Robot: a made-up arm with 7 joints.
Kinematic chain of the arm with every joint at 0, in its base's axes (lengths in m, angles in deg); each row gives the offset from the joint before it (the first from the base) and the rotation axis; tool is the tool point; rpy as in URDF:
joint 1: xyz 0 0 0.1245 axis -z
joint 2: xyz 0 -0.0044 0.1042 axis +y
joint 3: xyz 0 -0.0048 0.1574 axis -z
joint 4: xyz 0 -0.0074 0.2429 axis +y
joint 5: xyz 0 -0.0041 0.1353 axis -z
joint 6: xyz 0 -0.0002 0.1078 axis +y
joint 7: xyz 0 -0.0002 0.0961 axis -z
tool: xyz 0 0 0 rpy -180 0 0
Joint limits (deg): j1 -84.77..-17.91 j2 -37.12..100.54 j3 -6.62..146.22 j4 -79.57..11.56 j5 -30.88..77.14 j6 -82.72..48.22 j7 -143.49..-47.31
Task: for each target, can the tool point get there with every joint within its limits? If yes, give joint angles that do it. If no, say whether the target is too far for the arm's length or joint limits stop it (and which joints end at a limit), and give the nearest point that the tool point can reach.
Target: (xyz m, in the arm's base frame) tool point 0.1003 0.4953 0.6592
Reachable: yes | joints -65.91 70.08 30.86 -54.44 21.56 10.96 -108.25
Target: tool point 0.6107 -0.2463 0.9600
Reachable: no: too far | nearest point 0.4175 -0.0105 0.7989 | short by 0.345 m
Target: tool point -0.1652 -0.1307 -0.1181
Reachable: no: joint limits stop it (at a limit: joint 1, joint 2, joint 3, joint 4, joint 6) | nearest point -0.1092 0.3181 -0.0565 | short by 0.456 m
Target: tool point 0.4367 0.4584 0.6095
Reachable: yes | joints -44.74 58.93 121.22 -4.87 20.21 3.34 -86.42
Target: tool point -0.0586 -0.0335 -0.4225
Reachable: no: joint limits stop it (at a limit: joint 1, joint 2, joint 3, joint 4) | nearest point -0.0900 0.3392 -0.1040 | short by 0.491 m
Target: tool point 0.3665 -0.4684 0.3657
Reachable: no: joint limits stop it (at a limit: joint 1, joint 2, joint 3, joint 4, joint 5, joint 6) | nearest point 0.0772 -0.5231 0.4307 | short by 0.301 m
